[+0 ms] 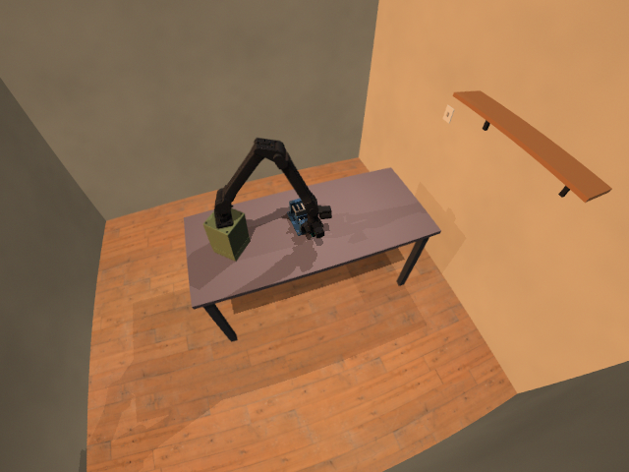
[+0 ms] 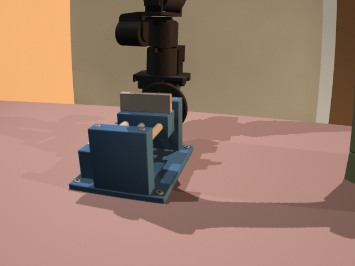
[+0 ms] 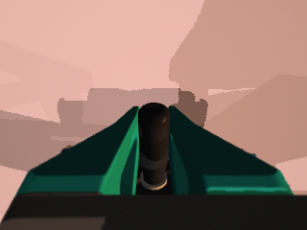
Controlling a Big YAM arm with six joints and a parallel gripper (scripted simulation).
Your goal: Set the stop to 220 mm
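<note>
Now: the grey stop plate 1 cm behind my hand, 13 cm to the left of it and 5 cm above it. From my hand the other things lie so: black crank handle: 1 cm to the left.
</note>
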